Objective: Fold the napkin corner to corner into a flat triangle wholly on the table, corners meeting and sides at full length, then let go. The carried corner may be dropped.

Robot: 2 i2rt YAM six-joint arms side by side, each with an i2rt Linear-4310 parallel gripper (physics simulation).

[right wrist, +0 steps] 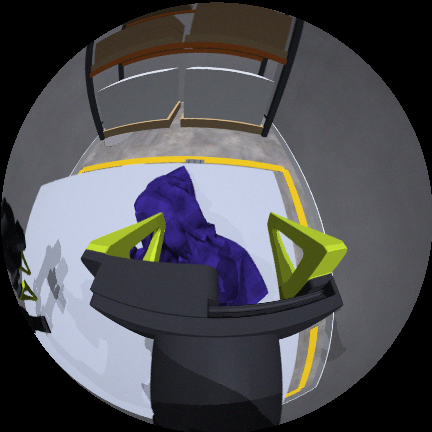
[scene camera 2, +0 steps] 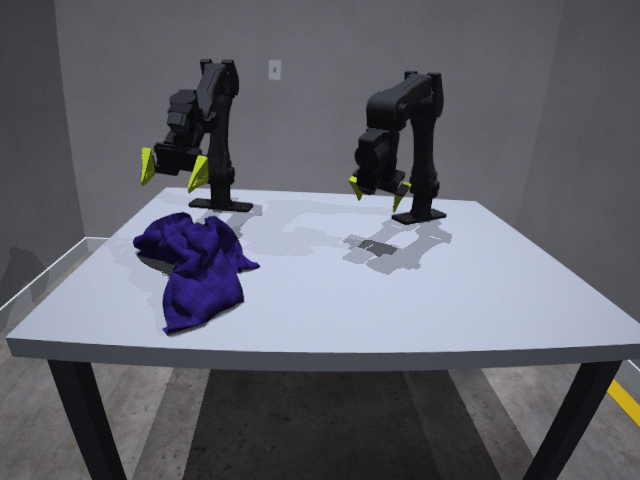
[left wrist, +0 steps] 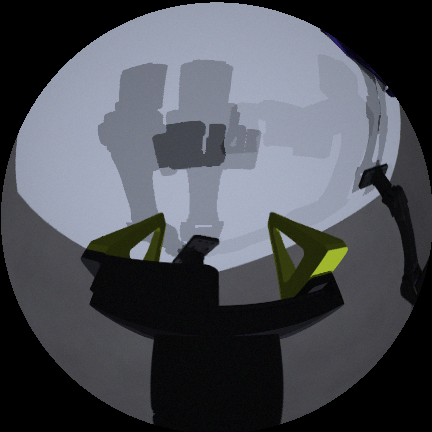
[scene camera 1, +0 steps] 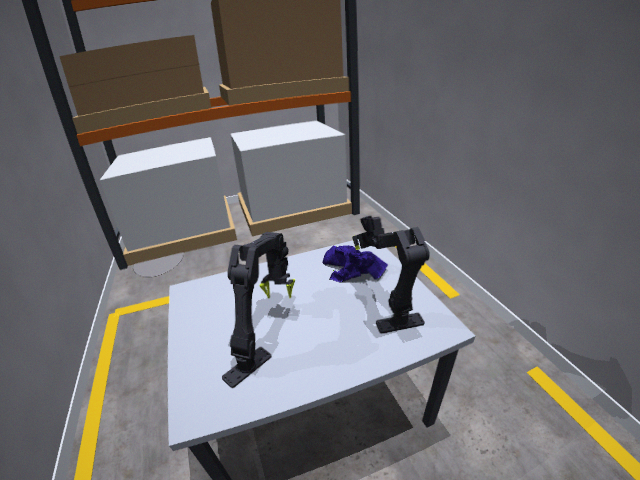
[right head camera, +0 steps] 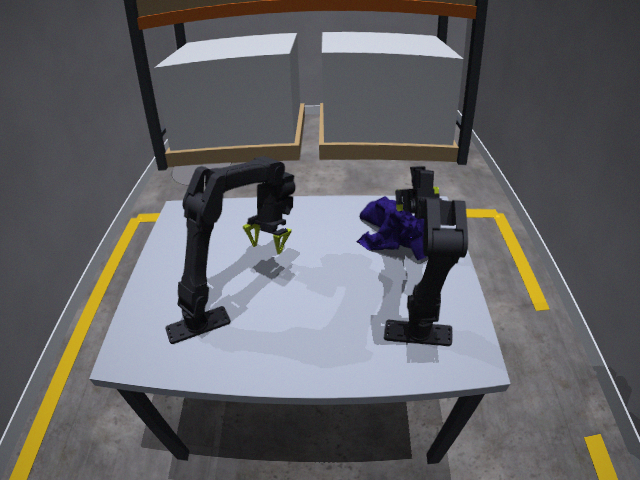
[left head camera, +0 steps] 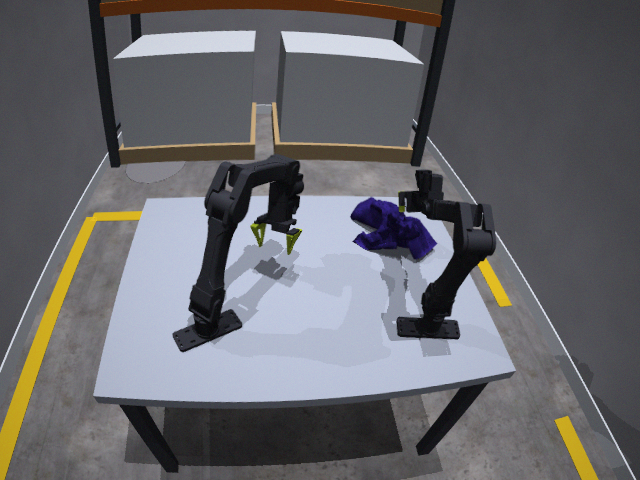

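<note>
The purple napkin (left head camera: pixel 390 227) (right head camera: pixel 387 222) (scene camera 1: pixel 355 264) (scene camera 2: pixel 204 281) (right wrist: pixel 175 200) lies crumpled in a heap on the table (left head camera: pixel 305 403) (scene camera 2: pixel 320 360), toward its far right in the head views. It has several raised folds and is not a flat triangle. Some corners are tucked or hidden in the folds. My right gripper (scene camera 2: pixel 167 188) (right wrist: pixel 215 218) is open and empty above the napkin, with clear air between fingertips and cloth in scene camera 2. My left gripper (left head camera: pixel 275 249) (right head camera: pixel 267 249) (scene camera 1: pixel 279 297) (scene camera 2: pixel 377 205) (left wrist: pixel 216 217) is open and empty above the table, well left of the napkin in the head views.
The left arm's base plate (left head camera: pixel 230 321) and the right arm's base plate (left head camera: pixel 447 328) sit on the near half of the table. Arm shadows cross the table top. Behind the table stands a rack (left head camera: pixel 104 103) with large grey boxes (left head camera: pixel 188 98) (left head camera: pixel 346 98).
</note>
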